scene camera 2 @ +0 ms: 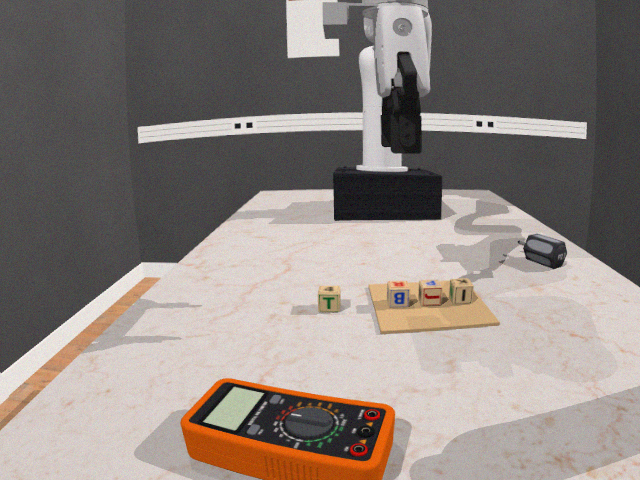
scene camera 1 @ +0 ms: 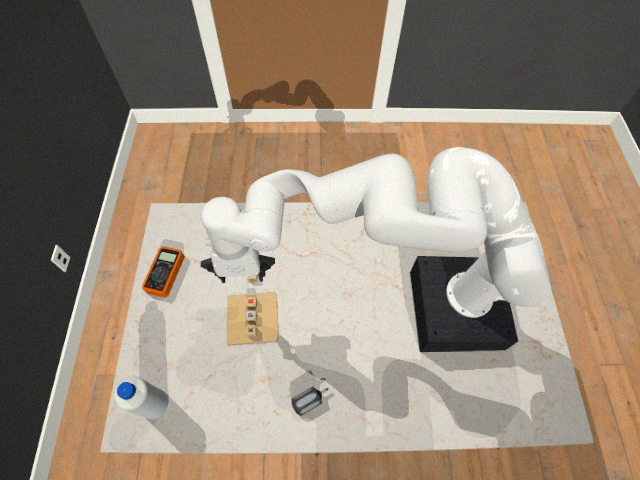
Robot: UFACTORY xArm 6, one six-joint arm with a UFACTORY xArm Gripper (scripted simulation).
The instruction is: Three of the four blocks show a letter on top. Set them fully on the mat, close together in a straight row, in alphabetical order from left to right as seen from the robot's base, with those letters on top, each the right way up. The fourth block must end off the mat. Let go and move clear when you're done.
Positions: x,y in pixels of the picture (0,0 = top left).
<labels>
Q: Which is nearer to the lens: the tan mat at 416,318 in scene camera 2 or the black plug adapter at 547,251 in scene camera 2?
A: The tan mat.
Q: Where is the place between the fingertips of my gripper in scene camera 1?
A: At 242,277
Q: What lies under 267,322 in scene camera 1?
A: A tan mat.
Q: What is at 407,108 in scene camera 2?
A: My gripper.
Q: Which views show the tan mat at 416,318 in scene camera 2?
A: Scene camera 2 and scene camera 1: all of them.
</labels>
